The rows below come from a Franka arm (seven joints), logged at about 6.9 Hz.
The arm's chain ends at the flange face. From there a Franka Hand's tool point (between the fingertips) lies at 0.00 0.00 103.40 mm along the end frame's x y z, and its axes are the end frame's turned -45 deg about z.
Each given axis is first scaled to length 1.
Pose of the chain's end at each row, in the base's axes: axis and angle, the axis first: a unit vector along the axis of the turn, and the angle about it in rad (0 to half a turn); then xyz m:
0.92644 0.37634 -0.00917 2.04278 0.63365 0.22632 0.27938
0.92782 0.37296 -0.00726 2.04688 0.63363 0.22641 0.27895
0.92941 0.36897 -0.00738 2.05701 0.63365 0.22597 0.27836
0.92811 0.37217 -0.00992 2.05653 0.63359 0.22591 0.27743
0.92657 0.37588 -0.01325 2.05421 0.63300 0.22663 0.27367
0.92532 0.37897 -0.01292 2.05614 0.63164 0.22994 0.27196
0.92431 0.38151 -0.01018 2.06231 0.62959 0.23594 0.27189
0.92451 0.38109 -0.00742 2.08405 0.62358 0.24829 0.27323
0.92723 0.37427 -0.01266 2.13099 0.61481 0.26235 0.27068
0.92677 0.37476 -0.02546 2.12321 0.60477 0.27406 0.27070
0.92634 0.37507 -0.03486 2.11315 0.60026 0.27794 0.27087
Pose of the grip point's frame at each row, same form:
0.69183 0.68243 -0.23594 2.14156 0.66703 0.14048 0.23238
0.69477 0.68034 -0.23333 2.14383 0.66689 0.14073 0.23157
0.69808 0.67774 -0.23099 2.15304 0.66634 0.14059 0.23005
0.69535 0.67976 -0.23327 2.15450 0.66622 0.14048 0.22917
0.69203 0.68198 -0.23666 2.15489 0.66555 0.14105 0.22564
0.68988 0.68441 -0.23592 2.15638 0.66449 0.14457 0.22375
0.68865 0.68694 -0.23211 2.15990 0.66294 0.15109 0.22311
0.69023 0.68786 -0.22457 2.17744 0.65685 0.16458 0.22247
0.69631 0.68382 -0.21804 2.22374 0.64574 0.18038 0.21576
0.69378 0.68218 -0.23084 2.22626 0.63404 0.19098 0.21654
0.69168 0.68073 -0.24120 2.22415 0.62841 0.19385 0.21769

